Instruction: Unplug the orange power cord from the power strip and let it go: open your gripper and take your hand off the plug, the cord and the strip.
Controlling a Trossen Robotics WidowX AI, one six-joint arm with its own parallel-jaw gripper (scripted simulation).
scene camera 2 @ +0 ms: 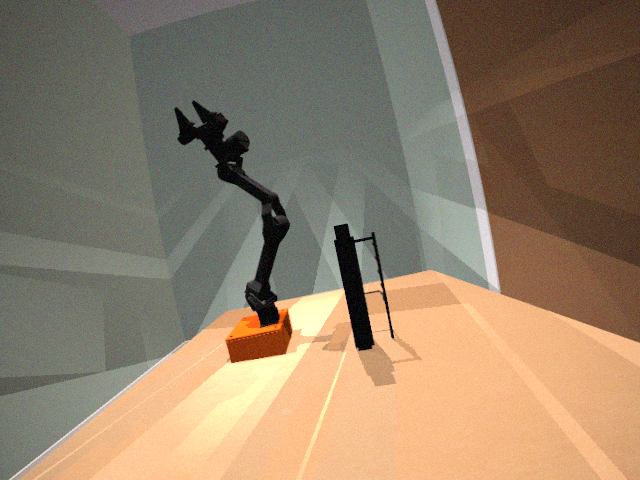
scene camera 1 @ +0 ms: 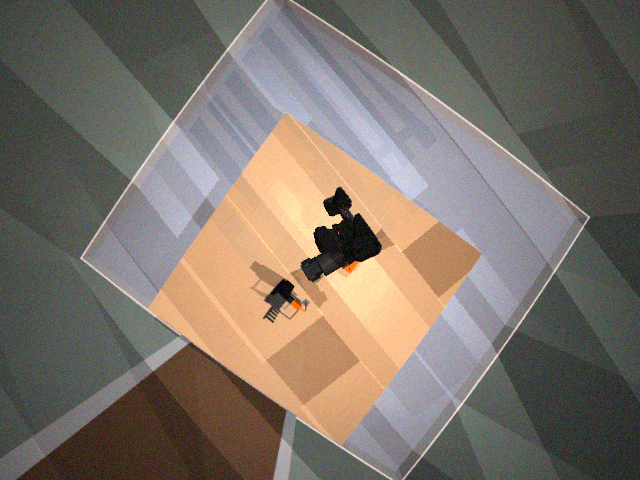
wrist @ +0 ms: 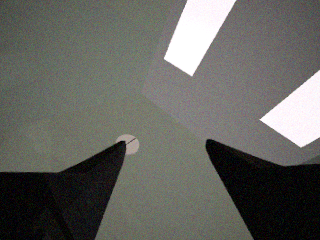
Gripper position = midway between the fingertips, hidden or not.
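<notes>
Gripper (scene camera 1: 347,200), (scene camera 2: 184,104), (wrist: 166,144) open, holding nothing. A black post (scene camera 2: 342,233) is also visible.
</notes>
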